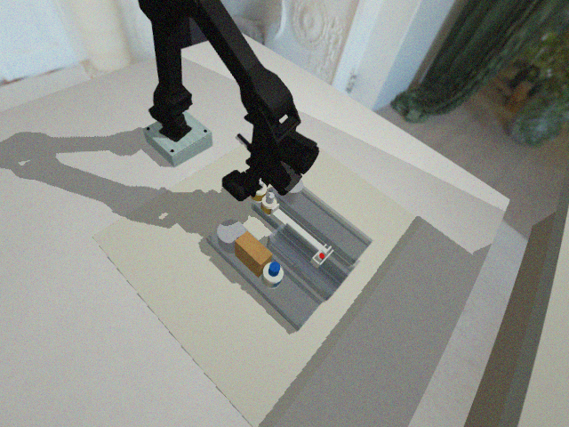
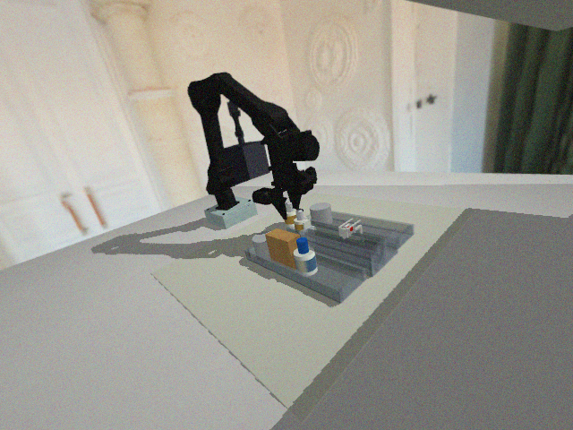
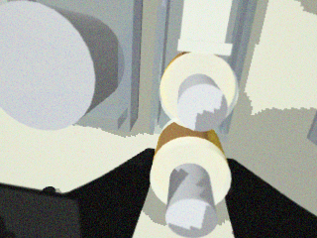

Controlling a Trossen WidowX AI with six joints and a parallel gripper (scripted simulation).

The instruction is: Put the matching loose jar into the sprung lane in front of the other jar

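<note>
Now: gripper tip 170 mm short of the grey sprung lane, 60 mm to the left of it and 30 mm above it. Also, from my gripper tip: orange-brown box 150 mm to the right, 80 mm ahead, 10 mm below; then white pusher plate 140 mm ahead, 60 mm to the right; then thin dark rod 150 mm to the left, 120 mm behind, 40 mm below.
</note>
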